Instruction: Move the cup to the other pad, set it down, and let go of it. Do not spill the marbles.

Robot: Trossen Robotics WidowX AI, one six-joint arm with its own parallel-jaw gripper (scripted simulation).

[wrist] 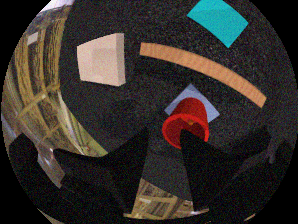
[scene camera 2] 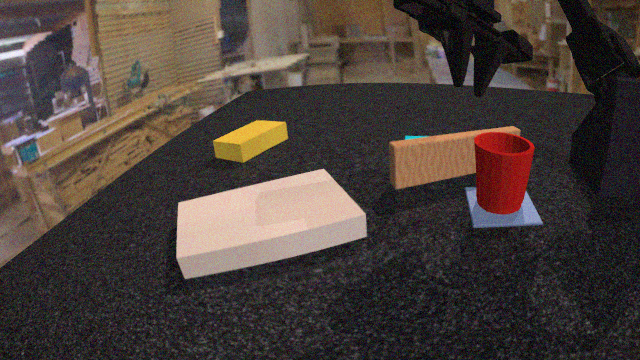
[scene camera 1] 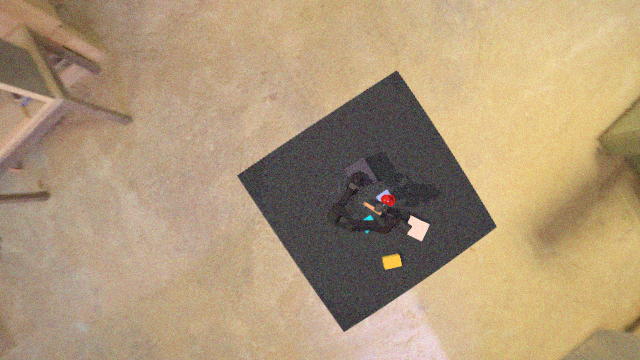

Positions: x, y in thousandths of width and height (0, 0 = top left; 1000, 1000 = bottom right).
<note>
In view: my gripper (scene camera 2: 732, 254), a red cup (scene camera 2: 787, 449), a yellow block (scene camera 2: 376, 404), a pale blue pad (scene camera 2: 824, 599) and a wooden block (scene camera 2: 646, 451).
The red cup also shows in the wrist view (wrist: 639, 484). My gripper is seen too in the wrist view (wrist: 552, 596). The wooden block shows as well in the wrist view (wrist: 703, 301). The wrist view does not show the yellow block: it is out of frame.
</note>
